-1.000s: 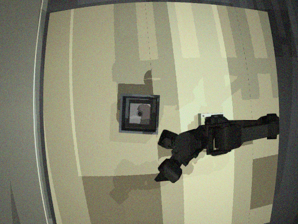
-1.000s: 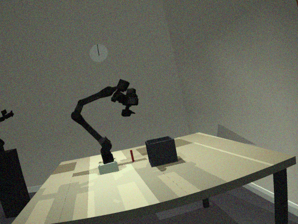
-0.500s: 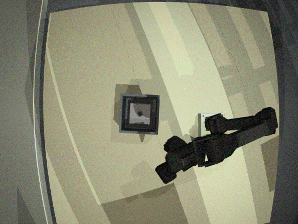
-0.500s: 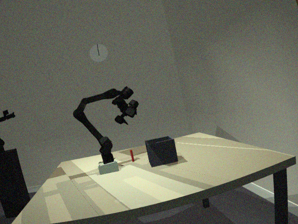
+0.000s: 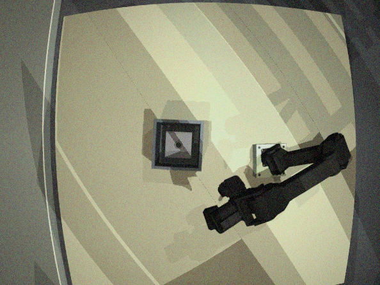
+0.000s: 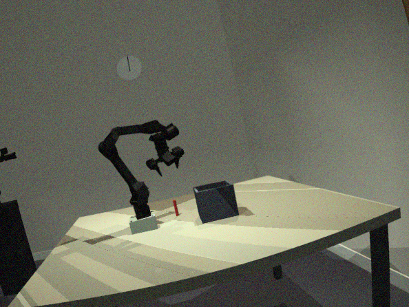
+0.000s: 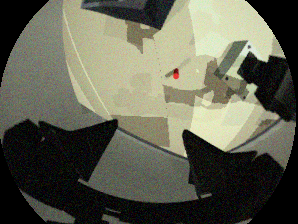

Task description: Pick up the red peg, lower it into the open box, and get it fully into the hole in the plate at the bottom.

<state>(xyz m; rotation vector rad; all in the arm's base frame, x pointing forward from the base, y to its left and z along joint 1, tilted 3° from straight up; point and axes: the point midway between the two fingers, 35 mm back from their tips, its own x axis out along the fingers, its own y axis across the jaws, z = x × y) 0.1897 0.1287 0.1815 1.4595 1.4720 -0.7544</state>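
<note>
Now: gripper tip 1 cm past the red peg, 4 cm to the left of it and 18 cm above it. Also, from my gripper tip: plate 14 cm ahead, 23 cm to the right, 17 cm below.
</note>
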